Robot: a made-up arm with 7 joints. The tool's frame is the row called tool.
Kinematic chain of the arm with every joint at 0, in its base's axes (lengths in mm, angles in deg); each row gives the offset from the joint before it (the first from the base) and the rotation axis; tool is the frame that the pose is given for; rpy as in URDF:
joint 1: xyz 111.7 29.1 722 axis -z
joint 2: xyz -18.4 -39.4 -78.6 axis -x
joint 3: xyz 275 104.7 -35.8 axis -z
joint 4: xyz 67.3 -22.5 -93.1 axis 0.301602 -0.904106 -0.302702
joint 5: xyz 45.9 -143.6 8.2 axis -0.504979 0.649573 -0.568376
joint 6: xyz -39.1 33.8 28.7 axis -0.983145 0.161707 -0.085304
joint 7: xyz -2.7 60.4 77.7 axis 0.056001 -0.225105 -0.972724
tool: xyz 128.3 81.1 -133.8 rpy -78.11 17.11 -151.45
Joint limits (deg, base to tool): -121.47..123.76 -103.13..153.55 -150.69..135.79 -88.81..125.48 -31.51..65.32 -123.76..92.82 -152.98..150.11
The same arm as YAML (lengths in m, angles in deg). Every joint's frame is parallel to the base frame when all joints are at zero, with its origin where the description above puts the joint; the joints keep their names.
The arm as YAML. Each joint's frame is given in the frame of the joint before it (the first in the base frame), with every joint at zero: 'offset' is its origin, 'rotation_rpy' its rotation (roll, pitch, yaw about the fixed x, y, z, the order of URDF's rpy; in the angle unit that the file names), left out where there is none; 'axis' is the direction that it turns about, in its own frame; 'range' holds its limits. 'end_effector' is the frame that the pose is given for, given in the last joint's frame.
length_unit: m
angle_unit: deg
chain:
  - id: joint 1
    offset: [0.1117, 0.0291, 0.722]
    axis: [0.0, 0.0, -1.0]
    range: [-121.47, 123.76]
  - id: joint 2
    offset: [-0.0184, -0.0394, -0.0786]
    axis: [-1.0, 0.0, 0.0]
    range: [-103.13, 153.55]
  - id: joint 3
    offset: [0.275, 0.1047, -0.0358]
    axis: [0.0, 0.0, -1.0]
    range: [-150.69, 135.79]
  - id: joint 4
    offset: [0.0673, -0.0225, -0.0931]
    axis: [0.301602, -0.904106, -0.302702]
    range: [-88.81, 125.48]
  - id: joint 5
    offset: [0.0459, -0.1436, 0.0082]
    axis: [-0.504979, 0.649573, -0.568376]
    range: [-31.51, 65.32]
  - id: joint 6
    offset: [-0.0391, 0.0338, 0.0287]
    axis: [-0.983145, 0.161707, -0.085304]
    range: [-123.76, 92.82]
  - id: joint 7
    offset: [-0.0027, 0.0604, 0.0777]
    axis: [0.056001, -0.225105, -0.972724]
    range: [-152.98, 150.11]
end_effector:
  offset: [0.1283, 0.0811, -0.1338]
  rotation_rpy: [-78.11, 17.11, -151.45]

